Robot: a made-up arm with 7 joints.
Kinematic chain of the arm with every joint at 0, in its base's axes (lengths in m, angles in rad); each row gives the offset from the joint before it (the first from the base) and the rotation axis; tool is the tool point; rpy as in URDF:
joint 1: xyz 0 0 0.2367 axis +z
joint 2: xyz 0 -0.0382 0.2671 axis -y
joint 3: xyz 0 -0.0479 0.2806 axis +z
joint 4: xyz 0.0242 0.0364 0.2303 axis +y
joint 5: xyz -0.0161 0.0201 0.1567 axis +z
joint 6: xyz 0 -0.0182 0.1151 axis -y
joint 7: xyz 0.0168 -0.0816 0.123 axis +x
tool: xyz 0 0 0 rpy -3.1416 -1.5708 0
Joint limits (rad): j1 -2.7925..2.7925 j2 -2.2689..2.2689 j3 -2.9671..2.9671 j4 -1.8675..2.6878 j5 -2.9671..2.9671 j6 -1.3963..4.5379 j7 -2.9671..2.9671
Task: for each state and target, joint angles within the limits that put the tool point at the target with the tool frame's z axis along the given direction. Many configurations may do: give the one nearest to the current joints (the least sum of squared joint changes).
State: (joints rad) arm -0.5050 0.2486 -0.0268 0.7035 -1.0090 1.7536 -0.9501
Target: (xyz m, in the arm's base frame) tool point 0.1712 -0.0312 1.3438 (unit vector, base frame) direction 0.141 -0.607 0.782
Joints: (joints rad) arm -0.5932 -0.0034 -0.1386 0.6199 -1.6873 1.2023 -0.9501
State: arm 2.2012 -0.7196 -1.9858 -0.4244 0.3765 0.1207 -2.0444
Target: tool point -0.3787 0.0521 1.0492 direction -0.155 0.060 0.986
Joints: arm 2.2529 -0.2960 -1.9687 -1.1617 -0.1873 0.4208 -2.0444
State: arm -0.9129 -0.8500 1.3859 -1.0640 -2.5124 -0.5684 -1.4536
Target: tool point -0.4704 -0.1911 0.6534 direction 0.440 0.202 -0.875
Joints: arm -1.7900 -1.3198 1.5708 -1.7506 -2.1981 -0.2939 -1.4536
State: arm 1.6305 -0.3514 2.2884 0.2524 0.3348 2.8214 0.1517
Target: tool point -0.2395 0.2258 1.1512 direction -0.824 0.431 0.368
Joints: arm 2.4557 -0.4076 2.4630 -0.2994 1.2475 2.2288 0.1517
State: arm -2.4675 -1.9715 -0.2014 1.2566 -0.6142 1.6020 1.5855
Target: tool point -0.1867 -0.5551 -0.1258 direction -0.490 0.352 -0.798
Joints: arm -1.7386 -2.1035 -0.2625 1.0540 -0.7884 1.1187 1.5855
